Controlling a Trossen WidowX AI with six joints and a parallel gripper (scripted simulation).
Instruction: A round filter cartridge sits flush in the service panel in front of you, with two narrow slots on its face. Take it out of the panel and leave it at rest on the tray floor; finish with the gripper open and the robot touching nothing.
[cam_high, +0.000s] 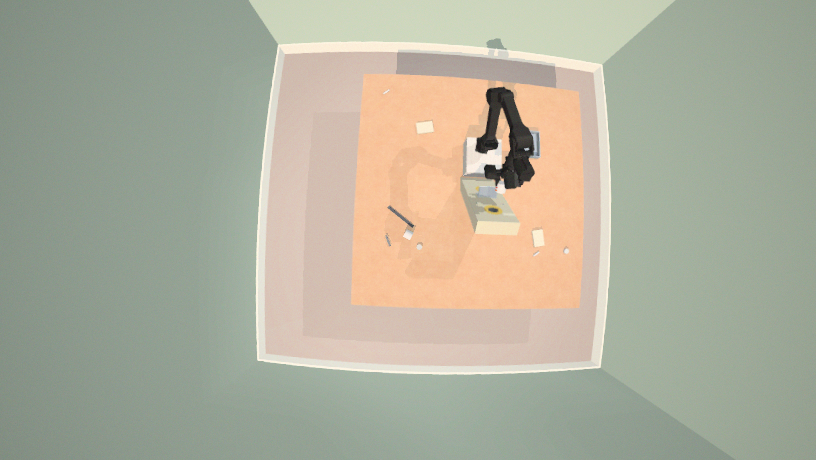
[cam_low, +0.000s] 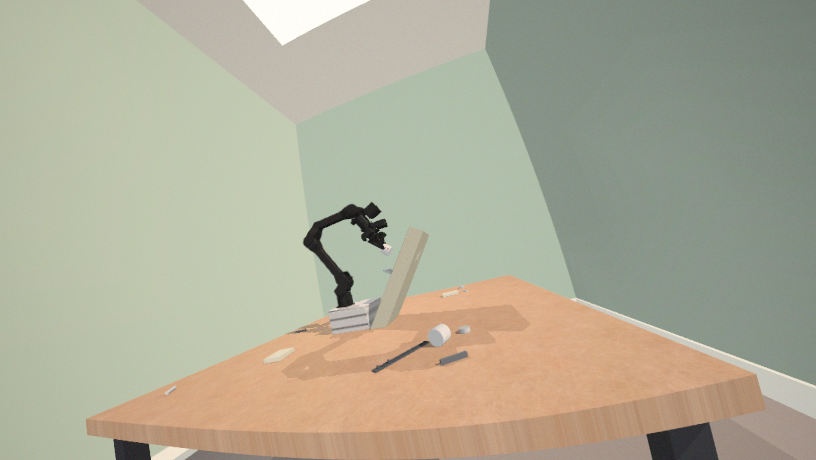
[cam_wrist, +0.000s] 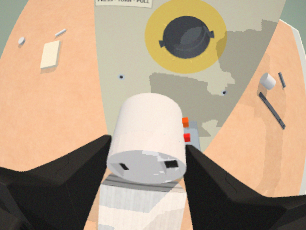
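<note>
Right now the blue-grey tray is 350 mm behind my gripper tip, 300 mm below it and 200 mm to the left of it. From my gripper tip the other things lie so: round filter cartridge: right at my gripper tip.
</note>
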